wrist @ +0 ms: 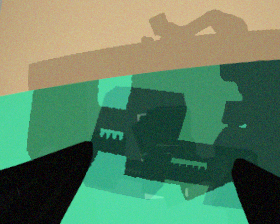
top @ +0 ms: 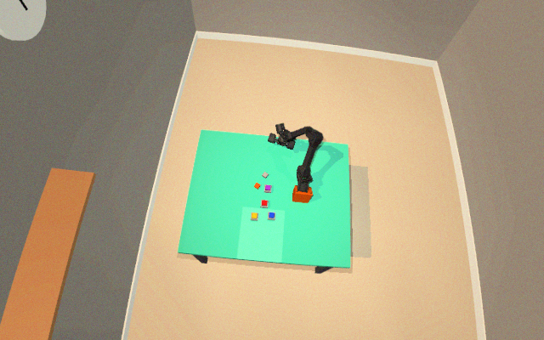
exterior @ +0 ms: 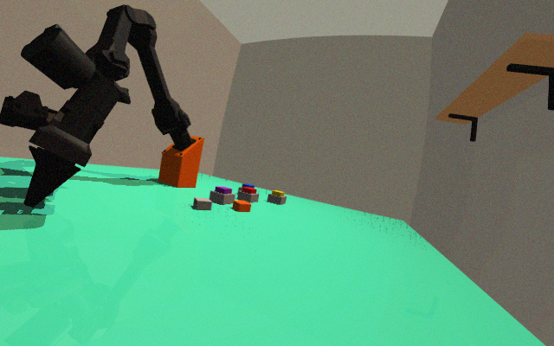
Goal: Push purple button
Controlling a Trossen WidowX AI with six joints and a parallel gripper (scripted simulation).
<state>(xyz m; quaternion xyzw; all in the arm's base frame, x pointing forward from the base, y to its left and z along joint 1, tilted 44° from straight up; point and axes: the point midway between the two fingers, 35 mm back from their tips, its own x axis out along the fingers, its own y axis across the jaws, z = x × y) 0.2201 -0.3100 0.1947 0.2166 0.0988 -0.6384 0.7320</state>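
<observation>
The purple button lies 370 mm to the left of my gripper tip, 30 mm above it and 10 mm ahead of it. Also, from my gripper tip: orange block (370 mm to the left, 80 mm ahead); grey block (280 mm to the left, 50 mm ahead); red button (480 mm to the left, 30 mm above, 10 mm ahead).
</observation>
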